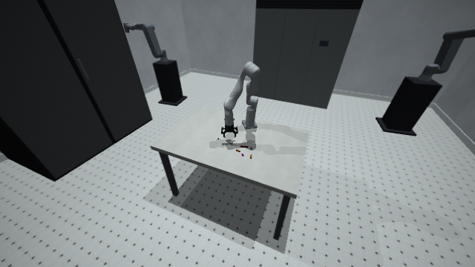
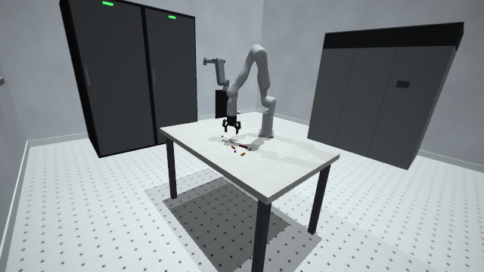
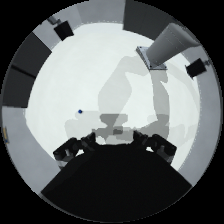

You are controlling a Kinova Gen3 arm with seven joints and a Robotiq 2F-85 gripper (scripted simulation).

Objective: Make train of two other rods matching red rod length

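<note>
Now: the grey rod 20 mm ahead of my hand, 210 mm to the left of it and 70 mm below it. From my hand the other things lie so: magenta rod: 120 mm ahead, 150 mm to the left, 70 mm below; red rod: 20 mm ahead, 140 mm to the left, 70 mm below; tiny blue rod: 20 mm behind, 120 mm to the right, 70 mm below.
</note>
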